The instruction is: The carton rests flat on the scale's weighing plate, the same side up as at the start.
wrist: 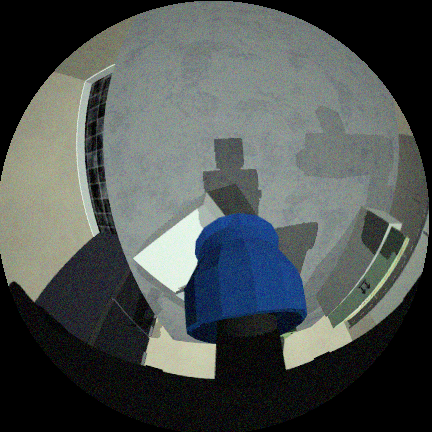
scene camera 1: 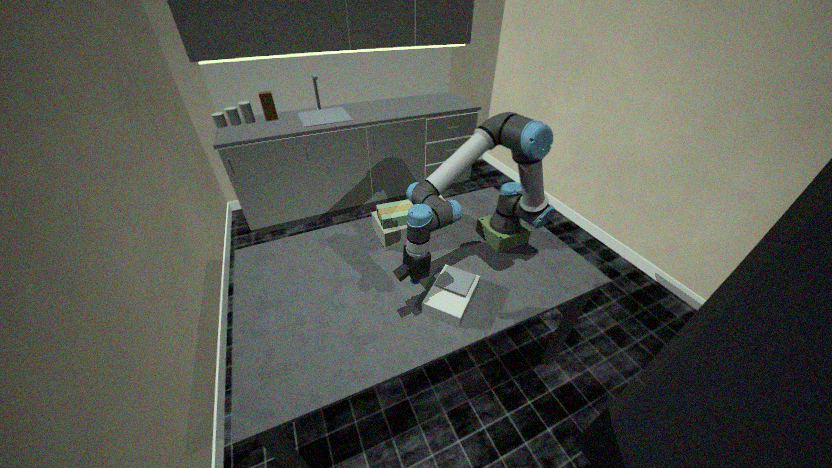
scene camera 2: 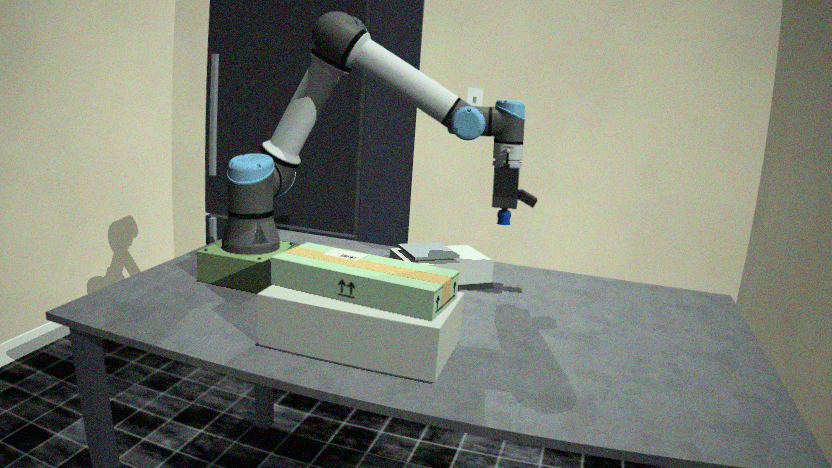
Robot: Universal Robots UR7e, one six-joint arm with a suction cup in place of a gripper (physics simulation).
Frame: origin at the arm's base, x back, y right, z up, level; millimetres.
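Seen in the pictures: end effector, tool point: [wrist: 237, 252] [scene camera 2: 503, 223]; arm's base, origin of the base link: [scene camera 1: 504, 225] [scene camera 2: 250, 246].
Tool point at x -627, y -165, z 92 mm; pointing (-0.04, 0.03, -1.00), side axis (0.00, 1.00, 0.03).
Offsets run from my tool point to a thing's top centre. Level surfaces: height alone.
The carton @[dx +253, dy +445, dz -9 mm] [scene camera 1: 394, 217] [scene camera 2: 360, 279] [wrist: 352, 301], pale green with orange tape, lies flat on a long whitish block @[dx +248, dy +460, dz -65 mm] [scene camera 1: 392, 236] [scene camera 2: 349, 334] [wrist: 345, 270]. Its printed arrows point up in scene camera 2; the arm hides part of it in scene camera 1. The scale is a white body @[dx +159, dy -29, dz -94 mm] [scene camera 1: 446, 303] [scene camera 2: 478, 268] [wrist: 170, 250] with a grey weighing plate @[dx +193, dy -8, dz -94 mm] [scene camera 1: 456, 281] [scene camera 2: 424, 251] on top, bare of any load. My gripper, a blue suction cup [scene camera 1: 414, 281] [scene camera 2: 503, 217] [wrist: 237, 235], points down and hangs in the air, beside the scale in scene camera 1. It holds nothing and touches nothing.
The grey table @[dz -171 mm] [scene camera 1: 314, 325] [scene camera 2: 651, 360] [wrist: 250, 75] carries all of these. The arm's green base block [scene camera 1: 503, 239] [scene camera 2: 232, 270] stands near one end of the carton. A kitchen counter [scene camera 1: 389, 110] with a sink runs behind the table in scene camera 1.
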